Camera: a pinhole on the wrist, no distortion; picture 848 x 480 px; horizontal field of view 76.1 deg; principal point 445.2 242.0 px. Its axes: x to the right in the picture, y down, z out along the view. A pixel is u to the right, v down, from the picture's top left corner.
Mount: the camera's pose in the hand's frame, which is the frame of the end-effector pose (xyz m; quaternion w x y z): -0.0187 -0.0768 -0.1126 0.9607 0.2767 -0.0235 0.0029
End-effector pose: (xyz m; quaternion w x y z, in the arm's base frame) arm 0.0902 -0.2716 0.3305 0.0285 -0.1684 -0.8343 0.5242
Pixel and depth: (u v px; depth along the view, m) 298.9 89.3 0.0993
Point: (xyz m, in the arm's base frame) 0.1082 -0.3085 0.4923
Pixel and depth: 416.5 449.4 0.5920
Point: 0.0018 -0.8137 0.2896
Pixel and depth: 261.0 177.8 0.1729
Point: 0.1187 -0.3883 0.4966
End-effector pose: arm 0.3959 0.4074 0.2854 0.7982 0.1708 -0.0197 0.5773
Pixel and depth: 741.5 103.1 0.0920
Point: 0.5334 0.4061 0.2130
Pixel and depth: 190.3 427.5 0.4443
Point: 0.5378 0.0300 0.4972
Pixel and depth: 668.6 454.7 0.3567
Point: 0.6156 0.3873 0.5278
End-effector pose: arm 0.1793 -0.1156 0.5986 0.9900 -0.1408 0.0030 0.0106
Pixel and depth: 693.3 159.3 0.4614
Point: 0.3620 -0.4105 0.9441
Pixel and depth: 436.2 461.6 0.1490
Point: 0.1529 -0.2042 0.6717
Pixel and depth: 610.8 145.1 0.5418
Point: 0.3149 -0.4592 1.0123
